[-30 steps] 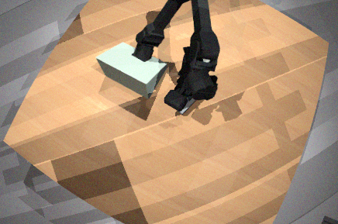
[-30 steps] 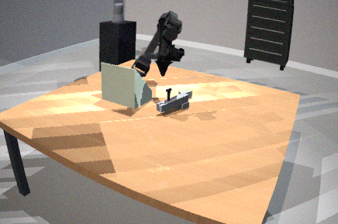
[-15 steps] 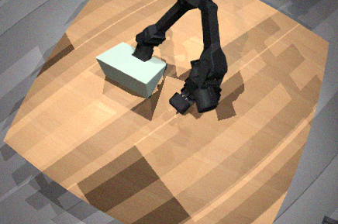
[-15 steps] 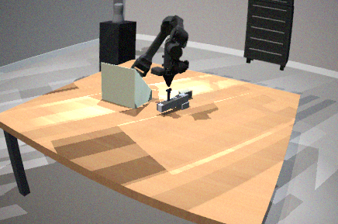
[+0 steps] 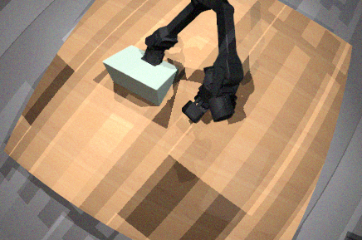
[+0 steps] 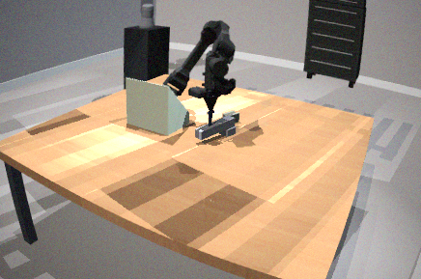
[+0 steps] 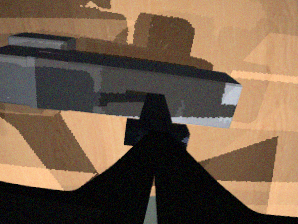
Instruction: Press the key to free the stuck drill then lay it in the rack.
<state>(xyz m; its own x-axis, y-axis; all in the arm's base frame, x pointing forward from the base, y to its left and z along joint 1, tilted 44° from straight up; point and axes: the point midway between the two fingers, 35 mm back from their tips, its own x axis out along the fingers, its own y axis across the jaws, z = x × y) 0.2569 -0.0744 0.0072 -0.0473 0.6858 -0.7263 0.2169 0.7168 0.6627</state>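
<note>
Right now my gripper tip is 3 cm above the dark blue key. Also, from my gripper tip: grey rack 22 cm to the left, 10 cm below, 3 cm behind; then drill 7 cm below, 6 cm to the left, 1 cm ahead.
</note>
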